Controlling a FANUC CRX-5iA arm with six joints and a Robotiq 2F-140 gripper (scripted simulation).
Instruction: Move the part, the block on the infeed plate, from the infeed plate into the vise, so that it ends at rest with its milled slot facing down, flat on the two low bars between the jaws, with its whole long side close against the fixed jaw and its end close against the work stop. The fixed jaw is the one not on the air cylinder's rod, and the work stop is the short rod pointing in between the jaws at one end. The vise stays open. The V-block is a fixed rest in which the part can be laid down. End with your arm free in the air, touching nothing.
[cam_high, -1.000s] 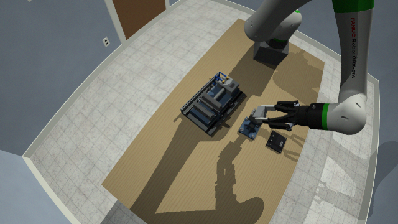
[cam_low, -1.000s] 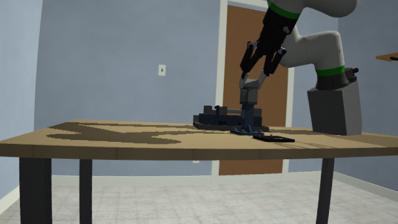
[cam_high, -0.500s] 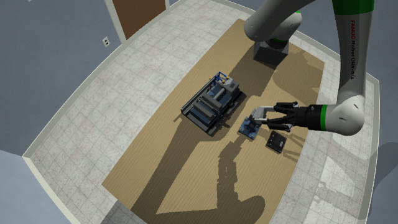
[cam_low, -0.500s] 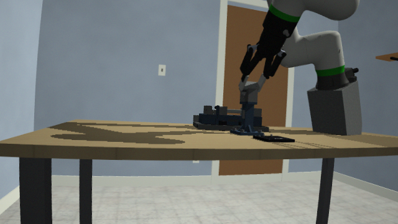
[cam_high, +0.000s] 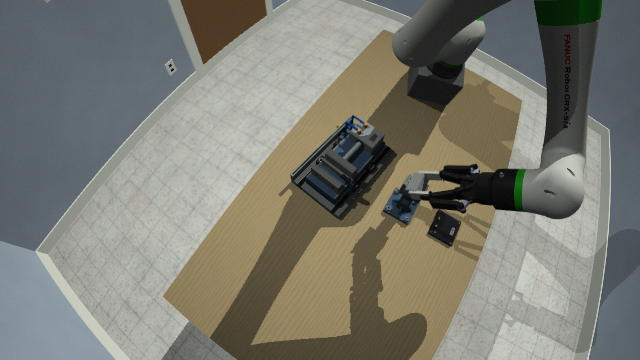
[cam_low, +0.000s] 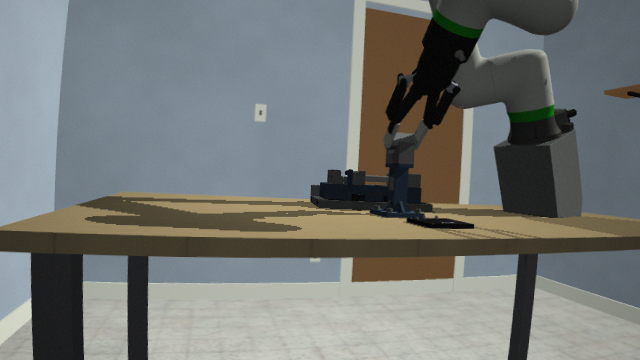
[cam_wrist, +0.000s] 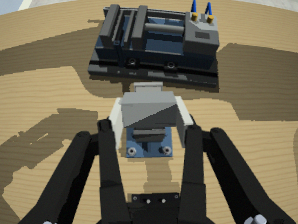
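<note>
Now: hand 20 mm above the part and 10 mm to the left of it. The rest, counted from my hand: V-block post: 120 mm below, 20 mm to the right; work stop rod: 200 mm to the right, 90 mm below, 60 mm ahead; infeed plate: 170 mm below, 140 mm to the left, 10 mm behind.
</note>
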